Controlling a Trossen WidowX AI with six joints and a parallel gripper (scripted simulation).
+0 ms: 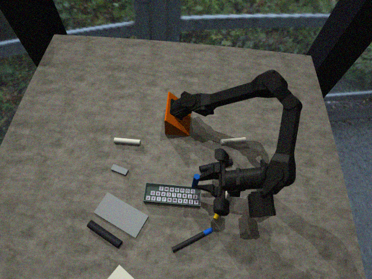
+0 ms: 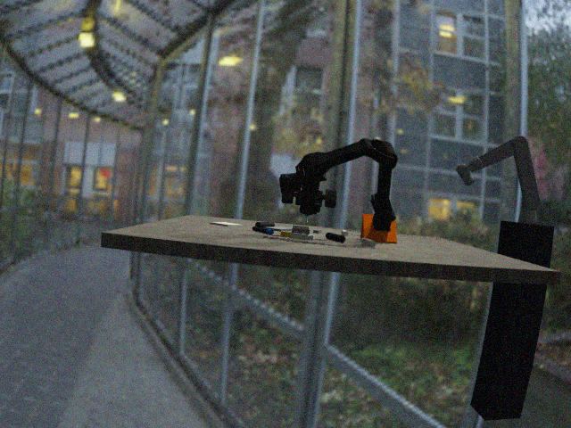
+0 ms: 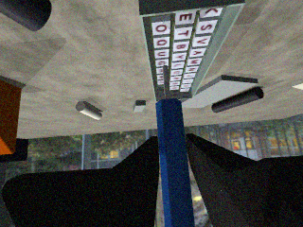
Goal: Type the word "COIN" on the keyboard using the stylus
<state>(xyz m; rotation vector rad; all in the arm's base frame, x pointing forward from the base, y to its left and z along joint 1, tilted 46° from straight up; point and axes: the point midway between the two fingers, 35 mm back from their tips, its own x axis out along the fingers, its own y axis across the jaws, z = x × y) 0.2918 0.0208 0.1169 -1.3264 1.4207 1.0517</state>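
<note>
Right now the yellow-tipped marker is 40 mm ahead of my gripper tip, 100 mm to the left of it and 90 mm below it. Round my gripper tip: stylus tip: 50 mm below; then blue-capped pen: 140 mm ahead, 30 mm to the left, 90 mm below; then blue stylus: 10 mm below.
</note>
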